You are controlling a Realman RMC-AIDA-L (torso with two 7-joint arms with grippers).
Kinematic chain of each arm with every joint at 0, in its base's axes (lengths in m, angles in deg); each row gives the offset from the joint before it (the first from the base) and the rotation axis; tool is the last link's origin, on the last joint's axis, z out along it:
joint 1: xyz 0 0 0.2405 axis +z
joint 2: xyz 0 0 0 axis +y
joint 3: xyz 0 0 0.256 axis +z
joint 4: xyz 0 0 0 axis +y
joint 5: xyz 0 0 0.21 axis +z
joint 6: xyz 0 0 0 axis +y
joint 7: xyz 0 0 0.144 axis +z
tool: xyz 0 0 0
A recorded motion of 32 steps. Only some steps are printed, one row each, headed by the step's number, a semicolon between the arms.
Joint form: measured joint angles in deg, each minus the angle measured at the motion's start. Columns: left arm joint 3, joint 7, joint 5, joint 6, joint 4, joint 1, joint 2; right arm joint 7, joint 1, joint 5, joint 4, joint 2, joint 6, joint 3.
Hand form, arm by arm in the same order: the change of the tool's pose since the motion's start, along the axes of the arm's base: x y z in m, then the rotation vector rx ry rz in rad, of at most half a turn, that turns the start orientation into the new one. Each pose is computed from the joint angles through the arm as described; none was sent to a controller.
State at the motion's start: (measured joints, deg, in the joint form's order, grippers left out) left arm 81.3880 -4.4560 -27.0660 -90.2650 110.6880 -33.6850 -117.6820; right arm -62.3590 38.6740 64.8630 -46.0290 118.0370 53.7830 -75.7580
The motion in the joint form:
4: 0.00 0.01 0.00 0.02 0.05 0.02 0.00; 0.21 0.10 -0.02 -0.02 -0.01 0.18 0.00
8: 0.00 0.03 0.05 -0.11 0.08 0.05 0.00; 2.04 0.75 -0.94 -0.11 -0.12 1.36 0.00
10: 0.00 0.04 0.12 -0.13 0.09 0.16 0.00; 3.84 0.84 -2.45 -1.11 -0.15 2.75 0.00
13: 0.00 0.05 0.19 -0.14 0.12 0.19 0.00; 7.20 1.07 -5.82 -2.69 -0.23 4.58 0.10
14: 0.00 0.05 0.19 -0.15 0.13 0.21 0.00; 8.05 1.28 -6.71 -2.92 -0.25 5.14 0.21
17: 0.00 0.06 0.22 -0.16 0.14 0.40 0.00; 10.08 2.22 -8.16 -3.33 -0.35 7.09 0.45
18: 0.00 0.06 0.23 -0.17 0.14 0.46 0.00; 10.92 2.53 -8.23 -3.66 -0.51 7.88 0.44
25: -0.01 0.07 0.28 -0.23 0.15 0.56 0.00; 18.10 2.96 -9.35 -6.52 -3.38 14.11 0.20
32: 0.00 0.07 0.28 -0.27 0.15 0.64 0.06; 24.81 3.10 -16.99 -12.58 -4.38 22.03 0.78
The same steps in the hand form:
4: 0.0001 -0.0001 0.0001 0.0006 -0.0002 -0.0008; -0.0008 0.0000 -0.0001 -0.0029 0.0016 -0.0009
8: -0.0003 -0.0003 0.0002 -0.0001 0.0016 0.0007; -0.0039 -0.0001 -0.0005 -0.0234 0.0008 -0.0128
10: -0.0011 -0.0004 0.0003 0.0006 0.0026 0.0029; -0.0060 -0.0015 0.0004 -0.0407 -0.0083 -0.0194
13: -0.0013 -0.0004 0.0004 0.0016 0.0035 0.0033; -0.0072 -0.0023 0.0030 -0.0590 -0.0377 -0.0375
14: -0.0014 -0.0005 0.0004 0.0015 0.0036 0.0036; -0.0077 -0.0023 0.0035 -0.0653 -0.0455 -0.0430
17: -0.0026 -0.0007 0.0005 0.0018 0.0041 0.0069; -0.0125 -0.0025 0.0041 -0.0909 -0.0546 -0.0529
18: -0.0030 -0.0008 0.0005 0.0018 0.0042 0.0081; -0.0153 -0.0023 0.0053 -0.0994 -0.0521 -0.0563
25: -0.0038 -0.0010 0.0006 0.0019 0.0053 0.0105; -0.0170 -0.0030 0.0261 -0.1452 -0.0647 -0.1281
32: -0.0044 -0.0011 0.0008 0.0019 0.0066 0.0122; -0.0186 -0.0086 0.0451 -0.1790 -0.1741 -0.1736

